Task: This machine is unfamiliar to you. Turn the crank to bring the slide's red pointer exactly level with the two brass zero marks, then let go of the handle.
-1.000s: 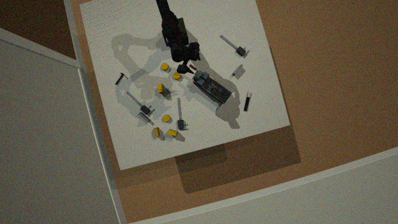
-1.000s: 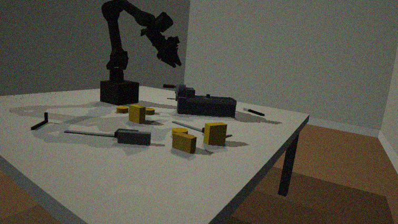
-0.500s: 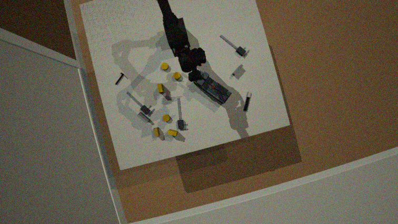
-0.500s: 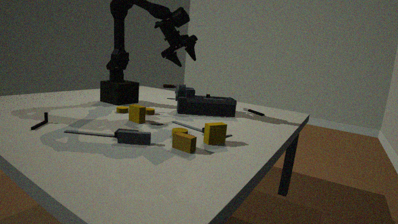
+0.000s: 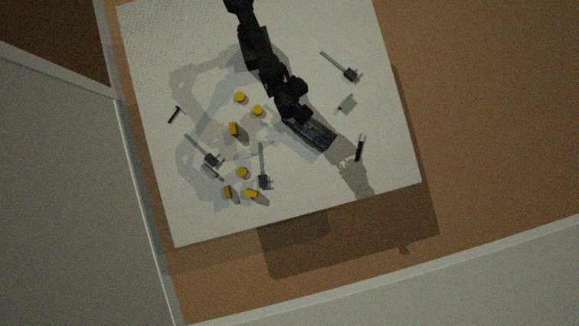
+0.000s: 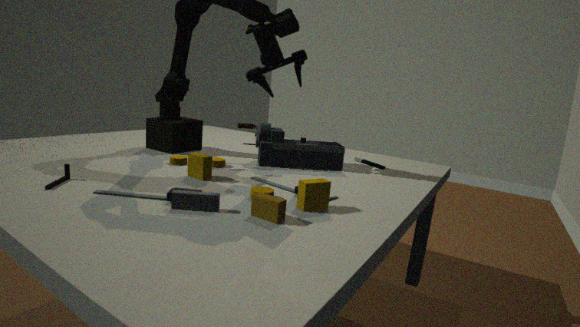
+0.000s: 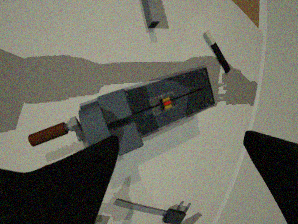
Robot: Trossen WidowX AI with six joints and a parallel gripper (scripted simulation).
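The slide is 14 cm below my gripper tip, 5 cm ahead of it and 4 cm to the left of it. Round my gripper tip: black l-shaped key: 53 cm to the right, 30 cm behind, 21 cm below; then black bar: 24 cm to the left, 23 cm ahead, 22 cm below; then brown crank handle: 12 cm below, 11 cm behind, 4 cm to the right.
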